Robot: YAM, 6 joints.
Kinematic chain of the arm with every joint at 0, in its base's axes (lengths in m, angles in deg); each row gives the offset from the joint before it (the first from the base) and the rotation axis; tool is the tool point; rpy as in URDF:
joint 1: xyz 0 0 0.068 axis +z
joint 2: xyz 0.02 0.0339 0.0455 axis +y
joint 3: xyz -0.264 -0.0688 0 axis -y
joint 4: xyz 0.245 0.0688 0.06 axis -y
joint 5: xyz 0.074 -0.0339 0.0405 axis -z
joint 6: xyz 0.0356 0 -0.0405 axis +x
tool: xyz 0 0 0 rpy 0 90 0
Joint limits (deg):
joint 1: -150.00..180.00
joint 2: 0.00..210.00
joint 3: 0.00..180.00
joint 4: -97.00..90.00
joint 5: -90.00..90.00
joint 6: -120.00..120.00
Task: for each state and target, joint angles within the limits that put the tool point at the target. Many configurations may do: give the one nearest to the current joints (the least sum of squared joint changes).
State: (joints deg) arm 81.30 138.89 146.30 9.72 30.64 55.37
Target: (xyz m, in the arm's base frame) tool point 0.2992 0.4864 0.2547
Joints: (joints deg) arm 60.45 138.86 123.77 0.13 34.88 55.37
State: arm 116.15 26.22 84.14 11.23 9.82 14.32
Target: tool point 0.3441 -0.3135 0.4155
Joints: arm 136.86 3.82 116.21 19.85 10.57 14.32
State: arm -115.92 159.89 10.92 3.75 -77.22 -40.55
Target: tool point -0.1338 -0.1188 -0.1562
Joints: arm -149.22 168.58 47.25 13.08 -70.61 -40.55
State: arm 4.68 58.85 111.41 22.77 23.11 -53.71
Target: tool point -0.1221 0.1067 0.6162
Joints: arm -44.22 33.24 101.00 21.33 14.14 -53.71
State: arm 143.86 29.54 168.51 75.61 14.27 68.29
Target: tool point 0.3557 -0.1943 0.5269
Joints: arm 150.11 47.48 157.04 66.17 14.34 68.29
